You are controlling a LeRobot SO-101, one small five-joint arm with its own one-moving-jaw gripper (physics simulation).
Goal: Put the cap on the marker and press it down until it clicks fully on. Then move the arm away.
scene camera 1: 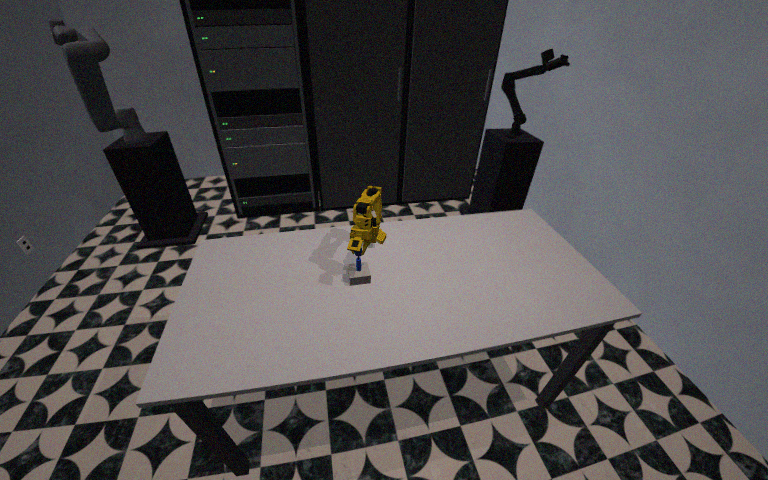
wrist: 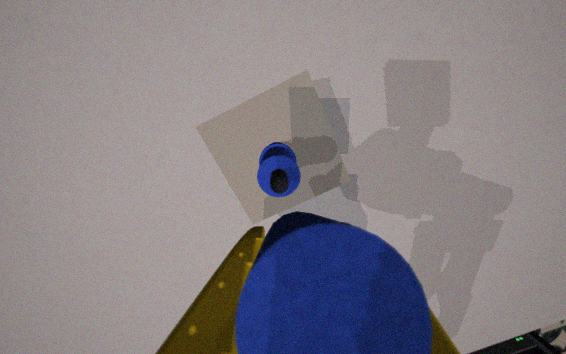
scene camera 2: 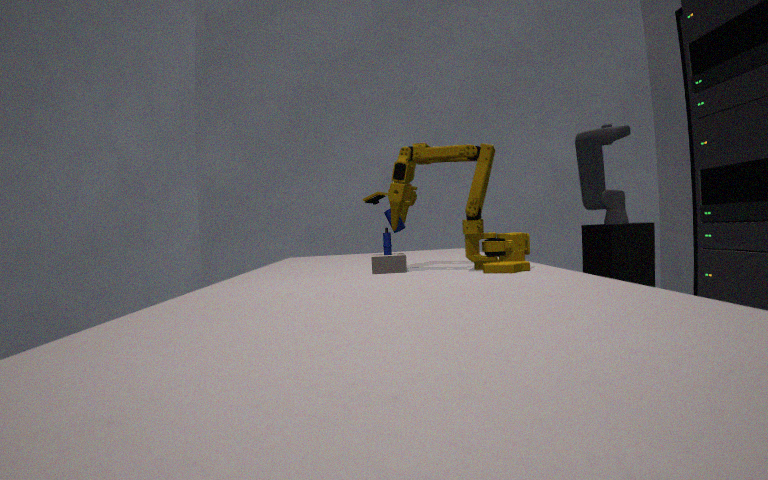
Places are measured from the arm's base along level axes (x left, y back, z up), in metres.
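Where they show: hand at its tool point: (scene camera 1: 361,253) (wrist: 264,238) (scene camera 2: 394,228); arm's base at its link origin: (scene camera 1: 373,241) (scene camera 2: 491,270).
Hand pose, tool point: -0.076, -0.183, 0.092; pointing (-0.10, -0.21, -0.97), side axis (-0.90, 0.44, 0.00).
Note:
Things, the pixels of their centre, and the offset from my tool point, as dx, dy, dz. Level surfaces: height alone.
- blue marker at the middle of its body: (wrist: 278,166) (scene camera 2: 387,241) (scene camera 1: 358,263) -0.014, -0.017, -0.026
- light block at the middle of its body: (wrist: 277,151) (scene camera 2: 388,263) (scene camera 1: 359,273) -0.014, -0.017, -0.074
- blue cap at the middle of its body: (wrist: 308,266) (scene camera 2: 394,220) -0.013, +0.002, +0.019
- white table at its surface level: dz -0.092
The blue marker (scene camera 1: 358,264) (scene camera 2: 387,243) (wrist: 267,176) stands upright in the light block (scene camera 1: 360,279) (scene camera 2: 389,264) (wrist: 227,145), its dark tip bare and pointing up. My gripper (scene camera 1: 357,252) (scene camera 2: 395,227) (wrist: 303,226) is shut on the blue cap (scene camera 2: 389,215) (wrist: 332,290). In scene camera 2 the cap is tilted, its lower end just right of and near the height of the marker's tip, apart from it. In the wrist view the cap hides much of the jaws, and the marker shows beyond it. The cap is hard to make out in scene camera 1.
The block stands on the white table (scene camera 1: 453,283) (scene camera 2: 339,367). The yellow arm's base (scene camera 2: 505,266) is on the table, right of the block in scene camera 2. Dark cabinets (scene camera 1: 356,101) and two arms on pedestals (scene camera 1: 152,186) (scene camera 1: 509,169) stand behind the table.

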